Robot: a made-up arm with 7 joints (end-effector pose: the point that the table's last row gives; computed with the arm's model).
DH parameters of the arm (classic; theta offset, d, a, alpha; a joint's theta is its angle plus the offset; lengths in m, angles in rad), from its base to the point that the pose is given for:
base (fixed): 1.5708 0.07 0 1.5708
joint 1: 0 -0.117 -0.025 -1.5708
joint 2: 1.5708 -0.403 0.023 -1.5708
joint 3: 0 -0.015 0.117 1.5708
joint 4: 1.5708 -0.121 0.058 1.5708
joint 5: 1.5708 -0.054 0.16 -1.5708
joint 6: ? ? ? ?
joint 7: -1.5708 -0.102 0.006 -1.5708
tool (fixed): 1.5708 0.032 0 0
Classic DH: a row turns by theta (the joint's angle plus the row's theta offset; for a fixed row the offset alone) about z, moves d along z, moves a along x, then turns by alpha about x.
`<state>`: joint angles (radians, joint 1 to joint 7).
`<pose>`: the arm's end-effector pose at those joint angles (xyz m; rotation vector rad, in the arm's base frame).
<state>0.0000 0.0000 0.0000 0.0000 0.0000 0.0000 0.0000</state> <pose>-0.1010 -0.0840 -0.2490 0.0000 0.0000 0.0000</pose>
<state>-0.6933 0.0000 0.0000 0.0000 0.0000 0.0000 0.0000</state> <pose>-0.1010 -0.2685 -0.1217 -0.6933 0.0000 0.0000</pose>
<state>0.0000 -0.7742 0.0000 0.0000 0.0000 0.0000 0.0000</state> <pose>-0.1468 -0.0784 -0.2490 0.0000 0.0000 -0.7742</pose>
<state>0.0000 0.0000 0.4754 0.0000 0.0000 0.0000 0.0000</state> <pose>-0.1438 -0.0840 -0.2405 0.0000 -0.4754 0.0000</pose>
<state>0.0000 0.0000 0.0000 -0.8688 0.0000 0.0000 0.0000</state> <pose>-0.2128 -0.1769 -0.2490 0.0000 0.0000 -0.8688</pose>
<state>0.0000 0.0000 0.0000 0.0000 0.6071 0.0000 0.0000</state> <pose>-0.1010 0.0358 -0.2765 -0.6071 0.0000 0.0000</pose>
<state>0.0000 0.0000 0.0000 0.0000 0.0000 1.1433 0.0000</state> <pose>-0.1198 -0.0840 -0.3682 0.0000 1.1433 0.0000</pose>
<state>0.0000 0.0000 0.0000 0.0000 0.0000 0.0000 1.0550</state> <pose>-0.1010 -0.0531 -0.2600 -1.0550 0.0000 0.0000</pose>
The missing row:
joint 6: 0 -0.01 0.013 1.5708
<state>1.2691 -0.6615 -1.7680 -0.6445 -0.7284 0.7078 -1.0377</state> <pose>-0.2951 0.2388 -0.1555 -1.0158 -2.0753 1.2054</pose>
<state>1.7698 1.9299 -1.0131 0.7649 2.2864 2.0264 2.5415</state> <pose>-0.0417 0.4455 -0.0898 -2.5570 0.4057 -1.3509</pose>
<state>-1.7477 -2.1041 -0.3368 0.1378 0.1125 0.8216 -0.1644</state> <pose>-0.1517 -0.4111 0.1704 -0.0497 -0.8709 -1.5395</pose>
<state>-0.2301 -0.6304 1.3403 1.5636 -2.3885 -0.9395 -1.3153</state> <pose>0.2099 -0.2084 -0.2907 2.3051 -0.0101 0.5380</pose>
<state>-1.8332 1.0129 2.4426 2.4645 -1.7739 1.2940 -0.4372</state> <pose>-0.1773 -0.4103 -0.0580 2.6214 -1.0314 -0.0890</pose>
